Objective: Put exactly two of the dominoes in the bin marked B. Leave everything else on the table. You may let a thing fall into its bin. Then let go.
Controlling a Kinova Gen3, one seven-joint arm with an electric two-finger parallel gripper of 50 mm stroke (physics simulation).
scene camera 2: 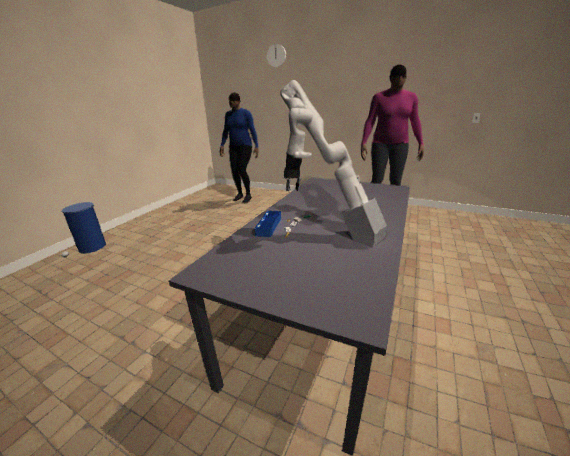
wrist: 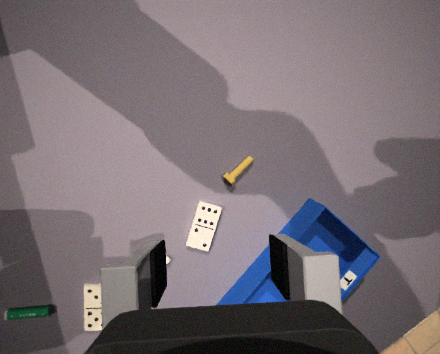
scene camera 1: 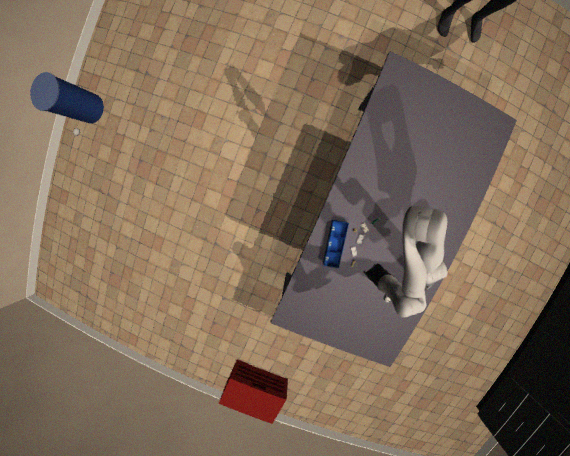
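Seen in the pictures: gripper, fingertip midpoint: [scene camera 2: 292,190] [wrist: 218,260] [scene camera 1: 370,269]; arm's base, link origin: [scene camera 2: 358,205].
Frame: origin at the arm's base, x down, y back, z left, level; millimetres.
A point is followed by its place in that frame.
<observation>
A white domino [wrist: 204,226] @[x 155, y -340, z 129 mm] [scene camera 1: 354,251] @[x 156, y -337, z 127 mm] lies flat on the table beside the blue bin tray [wrist: 260,265] @[x 142, y -403, z 163 mm] [scene camera 1: 335,223] @[x 120, y -522, z 52 mm] [scene camera 2: 268,223] @[x 122, y -428, z 183 mm]. Another domino [wrist: 92,307] @[x 155, y -361, z -16 mm] is partly hidden behind the left finger in the wrist view. A white corner [wrist: 168,260] @[x 156, y -354, z 78 mm] shows beside that finger; the rest of it is hidden. In scene camera 1, more white pieces [scene camera 1: 360,239] @[x 156, y -347, z 53 mm] [scene camera 1: 364,228] @[x 156, y -363, z -10 mm] lie in a loose row beside the tray. The tray has three compartments with small labels; I cannot read which is B. My gripper [wrist: 218,260] @[x -70, y -298, z 137 mm] [scene camera 2: 293,186] @[x -70, y -298, z 137 mm] is open and empty, high above the table.
A yellow bolt [wrist: 239,170] @[x 153, y -302, z 190 mm] [scene camera 1: 353,263] @[x 155, y -302, z 187 mm] lies near the nearest domino. A green cylinder [wrist: 28,312] @[x 153, y -333, z -74 mm] [scene camera 1: 376,221] @[x 152, y -330, z -78 mm] lies at the other end of the row. A small yellowish thing [scene camera 1: 354,230] @[x 154, y -405, z 29 mm] lies between tray and dominoes. The tray stands near the table's long edge.
</observation>
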